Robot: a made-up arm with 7 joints. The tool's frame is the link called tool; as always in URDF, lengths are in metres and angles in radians. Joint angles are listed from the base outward.
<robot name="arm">
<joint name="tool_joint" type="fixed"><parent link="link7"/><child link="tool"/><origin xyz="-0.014 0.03 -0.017" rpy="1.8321 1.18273 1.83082"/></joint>
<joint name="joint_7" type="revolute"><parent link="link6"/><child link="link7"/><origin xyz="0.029 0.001 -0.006"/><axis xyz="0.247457 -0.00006 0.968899"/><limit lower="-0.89" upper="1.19"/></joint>
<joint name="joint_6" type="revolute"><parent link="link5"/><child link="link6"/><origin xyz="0.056 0.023 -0.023"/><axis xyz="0.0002 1 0.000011"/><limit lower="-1.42" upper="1.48"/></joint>
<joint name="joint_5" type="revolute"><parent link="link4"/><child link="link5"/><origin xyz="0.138 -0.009 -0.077"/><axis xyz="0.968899 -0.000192 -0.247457"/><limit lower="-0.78" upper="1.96"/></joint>
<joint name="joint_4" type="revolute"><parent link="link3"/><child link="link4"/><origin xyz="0.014 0.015 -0.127"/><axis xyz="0.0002 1 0.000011"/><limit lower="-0.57" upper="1.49"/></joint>
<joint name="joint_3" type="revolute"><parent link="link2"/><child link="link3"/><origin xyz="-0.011 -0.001 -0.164"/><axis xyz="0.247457 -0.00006 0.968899"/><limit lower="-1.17" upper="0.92"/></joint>
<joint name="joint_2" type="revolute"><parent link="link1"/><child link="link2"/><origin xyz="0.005 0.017 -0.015"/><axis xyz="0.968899 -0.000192 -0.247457"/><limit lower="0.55" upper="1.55"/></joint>
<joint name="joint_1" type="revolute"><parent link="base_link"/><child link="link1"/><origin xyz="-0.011 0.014 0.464"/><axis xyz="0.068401 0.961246 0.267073"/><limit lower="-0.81" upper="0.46"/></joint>
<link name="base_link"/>
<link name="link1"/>
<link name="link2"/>
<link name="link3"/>
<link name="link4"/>
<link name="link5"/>
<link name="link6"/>
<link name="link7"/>
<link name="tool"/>
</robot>
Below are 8 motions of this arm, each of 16 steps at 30 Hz.
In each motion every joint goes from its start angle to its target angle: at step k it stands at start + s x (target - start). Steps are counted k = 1, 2, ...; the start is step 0. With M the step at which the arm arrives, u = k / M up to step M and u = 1 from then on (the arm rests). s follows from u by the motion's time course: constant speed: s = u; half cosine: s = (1 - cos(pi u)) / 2; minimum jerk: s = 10 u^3 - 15 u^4 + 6 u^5.
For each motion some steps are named. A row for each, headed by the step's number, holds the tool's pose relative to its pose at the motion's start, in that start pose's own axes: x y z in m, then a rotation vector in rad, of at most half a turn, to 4 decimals.
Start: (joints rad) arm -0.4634 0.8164 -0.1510 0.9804 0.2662 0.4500 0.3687
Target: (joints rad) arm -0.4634 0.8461 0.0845 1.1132 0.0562 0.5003 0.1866
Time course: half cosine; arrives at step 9
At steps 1, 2, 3, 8, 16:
1: 0.0021 -0.0002 0.0004 0.0096 0.0078 -0.0097
2: 0.0080 -0.0008 0.0014 0.0371 0.0299 -0.0382
3: 0.0170 -0.0020 0.0028 0.0787 0.0627 -0.0833
8: 0.0627 -0.0134 0.0039 0.2928 0.2163 -0.3556
16: 0.0645 -0.0141 0.0038 0.3013 0.2219 -0.3680

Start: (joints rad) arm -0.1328 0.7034 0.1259 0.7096 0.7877 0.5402 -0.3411
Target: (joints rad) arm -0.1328 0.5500 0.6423 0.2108 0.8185 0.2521 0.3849
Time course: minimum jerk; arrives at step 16
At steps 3, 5, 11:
3: -0.0005 0.0034 -0.0030 -0.0580 -0.0081 -0.0161
5: -0.0003 0.0118 -0.0115 -0.2157 -0.0212 -0.0626
11: 0.0252 0.0351 -0.0607 -0.9946 0.0917 -0.3233

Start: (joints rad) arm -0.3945 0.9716 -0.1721 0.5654 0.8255 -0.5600 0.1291
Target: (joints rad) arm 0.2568 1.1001 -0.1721 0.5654 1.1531 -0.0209 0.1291
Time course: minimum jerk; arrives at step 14
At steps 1, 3, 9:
1: -0.0003 -0.0006 -0.0005 0.0033 0.0009 0.0005
3: -0.0061 -0.0129 -0.0112 0.0704 0.0175 0.0108
9: -0.0710 -0.1035 -0.1396 0.7169 0.1001 0.2217

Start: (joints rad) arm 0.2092 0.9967 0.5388 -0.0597 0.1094 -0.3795 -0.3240
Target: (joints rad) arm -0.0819 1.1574 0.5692 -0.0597 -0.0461 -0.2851 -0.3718
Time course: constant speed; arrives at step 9
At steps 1, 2, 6, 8, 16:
1: 0.0026 0.0123 0.0083 -0.0286 -0.0067 0.0070
2: 0.0048 0.0250 0.0162 -0.0572 -0.0135 0.0139
6: 0.0104 0.0788 0.0424 -0.1707 -0.0430 0.0404
8: 0.0112 0.1071 0.0523 -0.2269 -0.0591 0.0533
16: 0.0110 0.1215 0.0564 -0.2548 -0.0674 0.0597

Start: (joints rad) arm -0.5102 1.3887 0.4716 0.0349 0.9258 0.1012 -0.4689
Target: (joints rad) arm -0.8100 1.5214 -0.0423 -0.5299 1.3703 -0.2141 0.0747
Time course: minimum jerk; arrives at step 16
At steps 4, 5, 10, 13, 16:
4: -0.0137 0.0222 0.0006 -0.1128 -0.0305 0.0998
5: -0.0241 0.0376 -0.0002 -0.1973 -0.0540 0.1712
10: -0.0973 0.1200 -0.0314 -0.8108 -0.2513 0.6241
13: -0.1239 0.1400 -0.0534 -1.0643 -0.3504 0.7843
16: -0.1292 0.1433 -0.0586 -1.1183 -0.3732 0.8167

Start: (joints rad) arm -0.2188 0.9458 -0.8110 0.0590 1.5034 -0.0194 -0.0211
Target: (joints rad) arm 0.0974 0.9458 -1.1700 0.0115 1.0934 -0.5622 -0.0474
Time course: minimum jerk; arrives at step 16
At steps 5, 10, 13, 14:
5: -0.0392 0.0008 0.0023 -0.0589 -0.1884 -0.1058
10: -0.1594 0.0170 -0.0119 -0.2676 -0.7295 -0.4530
13: -0.2075 0.0301 -0.0273 -0.3694 -0.9369 -0.6108
14: -0.2143 0.0323 -0.0299 -0.3849 -0.9658 -0.6343

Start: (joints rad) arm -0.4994 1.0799 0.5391 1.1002 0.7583 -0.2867 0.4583
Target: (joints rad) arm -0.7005 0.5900 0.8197 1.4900 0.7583 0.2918 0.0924
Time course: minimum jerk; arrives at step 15
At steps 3, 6, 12, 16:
3: -0.0058 -0.0112 -0.0075 0.0581 0.0410 -0.0232
6: -0.0401 -0.0587 -0.0436 0.3372 0.2007 -0.1364
12: -0.1696 -0.1370 -0.1455 1.1081 0.4192 -0.4269
16: -0.1841 -0.1407 -0.1559 1.1851 0.4276 -0.4515

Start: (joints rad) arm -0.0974 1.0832 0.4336 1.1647 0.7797 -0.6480 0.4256
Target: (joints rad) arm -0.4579 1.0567 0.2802 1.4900 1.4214 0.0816 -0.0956
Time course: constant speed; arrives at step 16
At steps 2, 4, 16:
2: -0.0062 0.0010 0.0092 0.1405 0.0191 0.0574
4: -0.0127 0.0023 0.0185 0.2780 0.0408 0.1149
16: -0.0532 0.0167 0.0729 1.0013 0.2514 0.4740

